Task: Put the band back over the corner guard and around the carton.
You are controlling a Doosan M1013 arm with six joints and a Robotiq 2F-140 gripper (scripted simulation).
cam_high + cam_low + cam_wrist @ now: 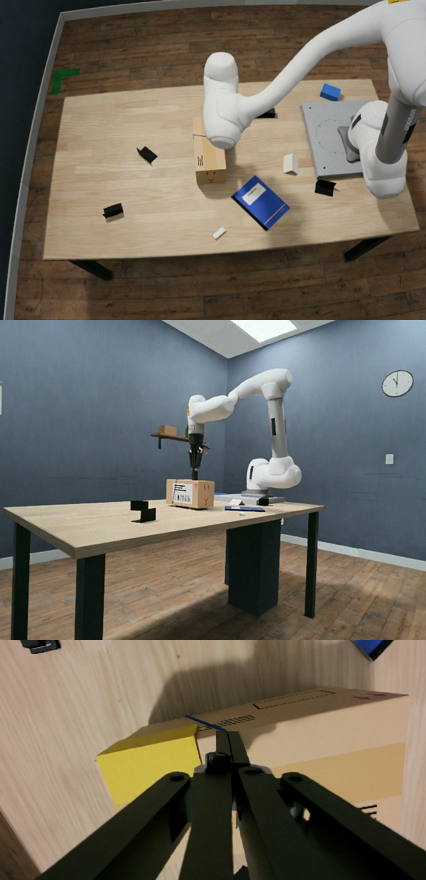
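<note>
The yellow corner guard lies 1 cm behind my hand, 6 cm to the right of it and 4 cm below it. From my hand the other things lie so: brown carton: 5 cm ahead, 1 cm to the left, 10 cm below; blue cube: 58 cm behind, 27 cm to the right, 16 cm below; white piece: 5 cm ahead, 35 cm to the left, 17 cm below.
</note>
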